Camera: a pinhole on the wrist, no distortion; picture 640 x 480 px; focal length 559.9 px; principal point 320.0 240.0 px. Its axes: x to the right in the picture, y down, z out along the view. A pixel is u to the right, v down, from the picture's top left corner.
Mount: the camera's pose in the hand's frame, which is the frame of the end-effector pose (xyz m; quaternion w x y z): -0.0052 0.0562 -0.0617 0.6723 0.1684 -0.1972 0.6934
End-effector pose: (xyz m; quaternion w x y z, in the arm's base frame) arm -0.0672 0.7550 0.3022 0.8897 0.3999 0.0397 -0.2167
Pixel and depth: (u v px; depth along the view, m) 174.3 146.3 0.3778
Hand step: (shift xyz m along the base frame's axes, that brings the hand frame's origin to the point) -0.0679 -0.3044 -0.0142
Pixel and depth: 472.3 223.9 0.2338
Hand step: -0.0276 -0.1261 0.1151
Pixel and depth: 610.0 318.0 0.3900
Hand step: -0.0957 -0.2238 0.2971
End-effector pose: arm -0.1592 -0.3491 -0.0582 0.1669 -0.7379 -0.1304 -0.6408
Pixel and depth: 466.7 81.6 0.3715
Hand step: 0.2773 0.1672 0.0482
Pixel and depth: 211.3 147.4 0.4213
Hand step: 0.1563 0.3124 0.0388
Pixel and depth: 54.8 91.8 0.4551
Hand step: 0.0791 0.4167 0.1079
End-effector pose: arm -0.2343 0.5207 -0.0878 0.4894 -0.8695 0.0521 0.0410
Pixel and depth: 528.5 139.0 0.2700
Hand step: 0.0249 0.1857 -0.1277
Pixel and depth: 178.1 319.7 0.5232
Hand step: -0.0546 0.4454 0.1170
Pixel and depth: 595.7 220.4 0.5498
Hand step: -0.0272 0.4629 -0.2967
